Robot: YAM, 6 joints.
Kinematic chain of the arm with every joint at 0, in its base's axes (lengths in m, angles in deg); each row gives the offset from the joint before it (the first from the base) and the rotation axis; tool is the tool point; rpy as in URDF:
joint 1: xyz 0 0 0.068 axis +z
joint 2: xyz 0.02 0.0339 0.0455 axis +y
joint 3: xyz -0.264 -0.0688 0 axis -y
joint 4: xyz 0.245 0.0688 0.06 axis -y
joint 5: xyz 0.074 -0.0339 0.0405 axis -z
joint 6: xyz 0.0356 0 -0.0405 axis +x
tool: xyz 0 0 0 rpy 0 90 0
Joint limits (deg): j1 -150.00..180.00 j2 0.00..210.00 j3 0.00..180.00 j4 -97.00..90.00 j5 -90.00..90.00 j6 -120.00..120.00
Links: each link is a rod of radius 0.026 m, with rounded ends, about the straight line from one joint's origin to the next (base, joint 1, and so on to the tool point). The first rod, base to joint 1, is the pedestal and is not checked.
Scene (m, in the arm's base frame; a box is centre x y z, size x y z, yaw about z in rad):
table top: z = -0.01
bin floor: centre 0.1 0.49 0 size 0.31 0.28 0.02 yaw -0.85
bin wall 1: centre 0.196 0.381 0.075 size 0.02 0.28 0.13 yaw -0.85
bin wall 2: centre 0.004 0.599 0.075 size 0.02 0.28 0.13 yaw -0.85
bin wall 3: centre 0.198 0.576 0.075 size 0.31 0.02 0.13 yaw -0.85
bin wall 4: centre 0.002 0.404 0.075 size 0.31 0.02 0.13 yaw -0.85
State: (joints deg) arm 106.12 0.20 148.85 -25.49 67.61 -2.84
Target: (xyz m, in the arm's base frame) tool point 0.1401 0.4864 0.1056
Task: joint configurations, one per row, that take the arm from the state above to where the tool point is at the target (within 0.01 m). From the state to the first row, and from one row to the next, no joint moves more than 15 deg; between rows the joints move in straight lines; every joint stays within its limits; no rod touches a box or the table.
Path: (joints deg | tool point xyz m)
1: 103.24 14.24 144.40 -25.19 66.65 -2.84 | 0.1377 -0.4427 0.4121
2: 100.37 28.27 139.95 -24.89 65.69 -2.84 | 0.0956 -0.3422 0.5326
3: 97.49 42.31 135.50 -24.59 64.72 -2.84 | 0.0601 -0.2102 0.6155
4: 94.61 56.34 131.05 -24.29 63.76 -2.84 | 0.0368 -0.0596 0.6546
5: 91.74 70.38 126.60 -23.99 62.80 -2.84 | 0.0288 0.0950 0.6473
6: 88.86 84.41 122.16 -23.69 61.84 -2.84 | 0.0361 0.2387 0.5957
7: 85.98 98.45 117.71 -23.40 60.88 -2.84 | 0.0564 0.3583 0.5055
8: 83.10 112.49 113.26 -23.10 59.92 -2.84 | 0.0847 0.4432 0.3858
9: 80.23 126.52 108.81 -22.80 58.95 -2.84 | 0.1147 0.4866 0.2483
10: 77.35 140.56 104.36 -22.50 57.99 -2.84 | 0.1401 0.4864 0.1056

